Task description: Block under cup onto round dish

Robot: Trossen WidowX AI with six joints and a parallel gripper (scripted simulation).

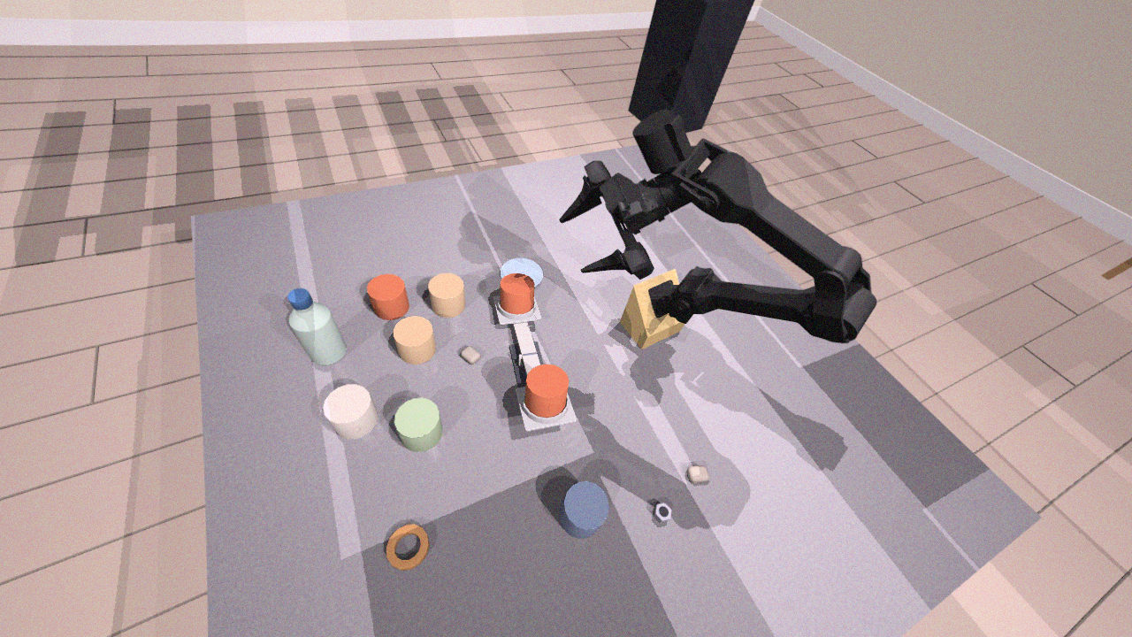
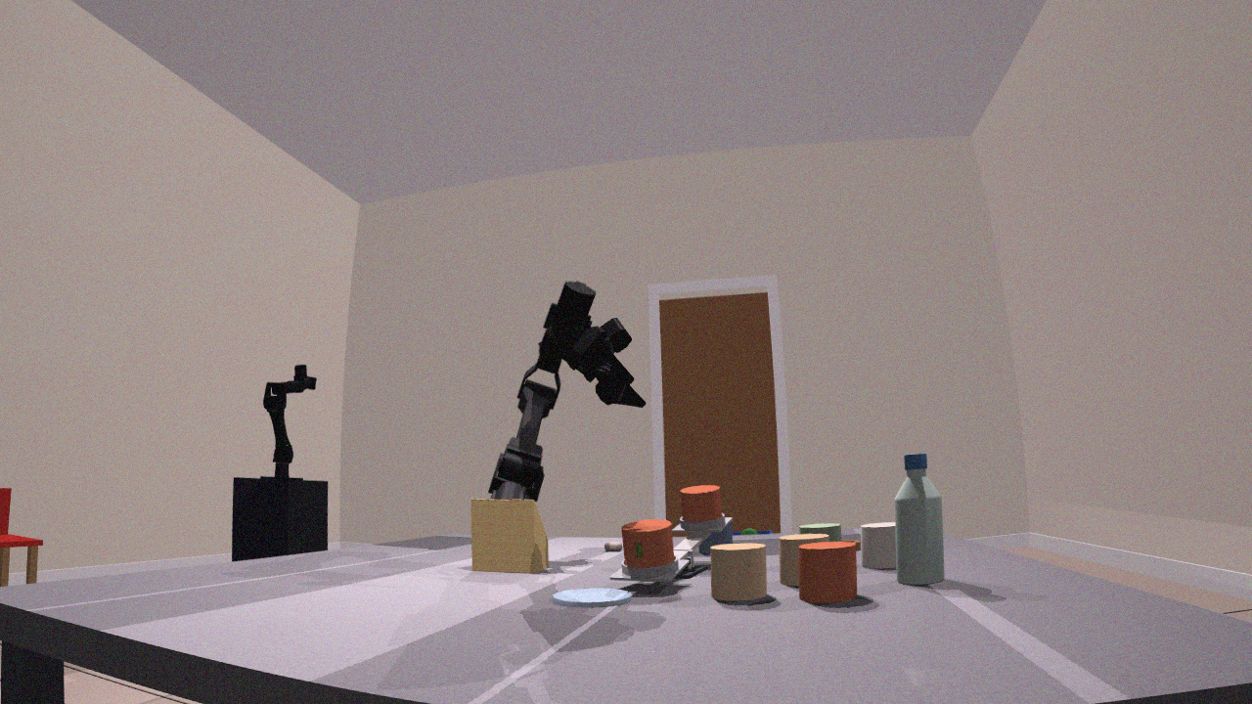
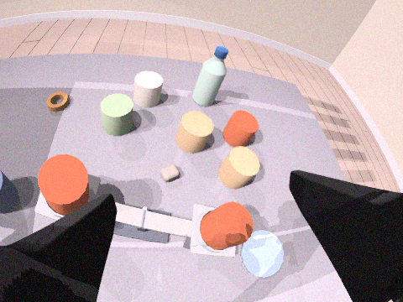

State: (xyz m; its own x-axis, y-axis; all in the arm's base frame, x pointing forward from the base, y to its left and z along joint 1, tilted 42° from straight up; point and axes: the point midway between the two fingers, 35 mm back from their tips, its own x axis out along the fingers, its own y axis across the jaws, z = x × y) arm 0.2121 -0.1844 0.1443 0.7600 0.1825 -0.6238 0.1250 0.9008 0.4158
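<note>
The teal block lies 26 cm below my gripper tip, 12 cm to the right of it and 2 cm ahead of it. Round my gripper tip: round pale blue dish: 29 cm below, 21 cm to the right, 5 cm behind; balance: 26 cm below, 6 cm ahead, 1 cm to the left; green cup: 31 cm ahead, 26 cm below, 5 cm to the left.
</note>
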